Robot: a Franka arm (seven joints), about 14 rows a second.
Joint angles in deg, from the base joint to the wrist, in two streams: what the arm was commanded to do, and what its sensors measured. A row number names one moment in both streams.
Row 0, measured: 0.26 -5.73 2.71 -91.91 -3.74 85.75 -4.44
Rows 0 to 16, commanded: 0.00 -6.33 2.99 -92.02 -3.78 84.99 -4.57; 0.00 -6.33 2.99 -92.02 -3.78 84.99 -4.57; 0.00 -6.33 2.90 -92.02 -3.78 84.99 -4.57; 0.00 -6.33 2.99 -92.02 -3.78 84.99 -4.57; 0.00 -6.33 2.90 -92.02 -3.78 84.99 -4.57; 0.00 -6.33 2.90 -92.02 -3.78 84.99 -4.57; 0.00 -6.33 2.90 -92.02 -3.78 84.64 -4.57; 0.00 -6.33 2.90 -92.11 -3.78 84.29 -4.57; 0.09 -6.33 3.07 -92.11 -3.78 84.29 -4.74; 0.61 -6.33 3.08 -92.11 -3.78 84.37 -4.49; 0.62 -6.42 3.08 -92.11 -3.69 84.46 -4.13; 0.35 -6.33 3.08 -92.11 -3.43 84.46 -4.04; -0.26 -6.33 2.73 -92.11 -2.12 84.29 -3.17; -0.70 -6.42 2.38 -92.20 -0.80 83.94 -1.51; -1.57 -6.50 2.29 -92.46 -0.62 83.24 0.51; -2.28 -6.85 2.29 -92.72 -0.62 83.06 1.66; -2.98 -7.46 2.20 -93.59 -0.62 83.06 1.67
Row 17, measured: -0.93 -5.76 1.90 -91.96 -1.99 84.07 0.09
